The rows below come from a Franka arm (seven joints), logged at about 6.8 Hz.
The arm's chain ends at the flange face. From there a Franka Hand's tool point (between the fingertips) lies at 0.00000 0.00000 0.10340 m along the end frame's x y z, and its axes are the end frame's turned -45 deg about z.
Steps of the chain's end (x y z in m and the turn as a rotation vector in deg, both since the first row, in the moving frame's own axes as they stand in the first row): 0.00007 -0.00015 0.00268 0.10 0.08 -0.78; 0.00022 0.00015 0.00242 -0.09 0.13 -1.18; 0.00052 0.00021 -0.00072 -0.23 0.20 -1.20; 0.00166 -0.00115 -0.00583 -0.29 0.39 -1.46; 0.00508 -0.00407 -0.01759 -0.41 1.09 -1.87; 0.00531 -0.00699 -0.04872 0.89 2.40 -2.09; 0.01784 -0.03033 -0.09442 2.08 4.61 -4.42
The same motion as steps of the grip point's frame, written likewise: 0.00039 -0.00008 0.00268 0.01 0.13 -0.78; 0.00010 0.00054 0.00242 -0.16 0.03 -1.18; 0.00019 0.00107 -0.00072 -0.30 -0.02 -1.20; 0.00213 0.00123 -0.00583 -0.48 0.07 -1.46; 0.00737 0.00261 -0.01761 -1.06 0.48 -1.87; 0.01293 0.00066 -0.04882 -1.07 2.33 -2.09; 0.04270 -0.00594 -0.09482 -1.79 4.73 -4.42
